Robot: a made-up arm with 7 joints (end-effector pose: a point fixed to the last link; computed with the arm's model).
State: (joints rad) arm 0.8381 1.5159 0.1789 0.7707 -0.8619 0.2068 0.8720
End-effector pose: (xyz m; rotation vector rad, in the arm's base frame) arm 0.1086 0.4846 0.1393 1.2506 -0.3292 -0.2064
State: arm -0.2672 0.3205 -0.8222 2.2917 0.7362 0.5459 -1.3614
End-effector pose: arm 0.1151 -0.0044 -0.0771 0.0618 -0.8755 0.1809
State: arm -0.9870 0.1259 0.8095 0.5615 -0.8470 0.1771 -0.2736
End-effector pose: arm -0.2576 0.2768 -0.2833 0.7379 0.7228 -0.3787
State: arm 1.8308 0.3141 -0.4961 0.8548 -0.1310 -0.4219 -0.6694
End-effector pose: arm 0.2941 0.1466 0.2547 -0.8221 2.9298 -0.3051
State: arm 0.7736 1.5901 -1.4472 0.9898 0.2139 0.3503 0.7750
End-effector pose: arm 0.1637 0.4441 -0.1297 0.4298 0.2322 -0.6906
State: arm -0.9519 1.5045 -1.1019 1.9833 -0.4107 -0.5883 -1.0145
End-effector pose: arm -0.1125 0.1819 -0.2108 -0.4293 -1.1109 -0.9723
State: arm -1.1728 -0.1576 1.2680 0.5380 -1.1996 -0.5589 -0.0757
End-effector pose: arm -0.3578 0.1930 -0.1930 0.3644 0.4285 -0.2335
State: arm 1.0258 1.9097 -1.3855 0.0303 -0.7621 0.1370 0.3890
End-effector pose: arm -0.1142 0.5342 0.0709 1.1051 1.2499 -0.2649
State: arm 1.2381 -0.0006 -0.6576 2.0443 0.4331 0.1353 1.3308
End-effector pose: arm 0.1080 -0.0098 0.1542 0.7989 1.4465 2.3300
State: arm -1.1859 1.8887 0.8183 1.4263 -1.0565 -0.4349 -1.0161
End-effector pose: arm 0.2884 0.2677 -0.0707 -1.0353 1.6595 2.1467
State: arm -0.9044 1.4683 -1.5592 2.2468 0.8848 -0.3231 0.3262
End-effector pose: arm -0.1560 0.1176 -0.1256 -1.3077 0.2781 -0.0655
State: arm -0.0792 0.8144 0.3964 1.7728 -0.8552 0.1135 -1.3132
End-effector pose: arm 0.2307 0.2821 -0.0282 -2.3955 1.8298 -0.0018
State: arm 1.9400 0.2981 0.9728 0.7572 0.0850 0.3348 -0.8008
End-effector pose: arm 0.2413 0.3740 0.2000 -0.3738 -1.5703 1.8707
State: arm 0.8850 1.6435 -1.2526 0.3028 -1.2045 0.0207 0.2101
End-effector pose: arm 0.0481 0.5485 -0.0084 1.1871 1.1757 -1.2455
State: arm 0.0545 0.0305 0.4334 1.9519 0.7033 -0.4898 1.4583
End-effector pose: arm 0.2200 0.2324 -0.0584 -0.5338 -2.5609 -1.1130
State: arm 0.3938 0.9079 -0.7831 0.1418 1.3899 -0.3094 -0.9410
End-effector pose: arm 0.1315 0.4480 -0.2494 1.5817 -0.6767 1.0626
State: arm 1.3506 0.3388 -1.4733 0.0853 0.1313 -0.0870 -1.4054
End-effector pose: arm 0.3988 0.2507 -0.0871 2.1037 -1.7654 -0.1138
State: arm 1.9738 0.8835 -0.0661 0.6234 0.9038 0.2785 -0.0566
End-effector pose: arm 0.1687 0.4156 0.2347 -0.2707 -2.4368 0.9369
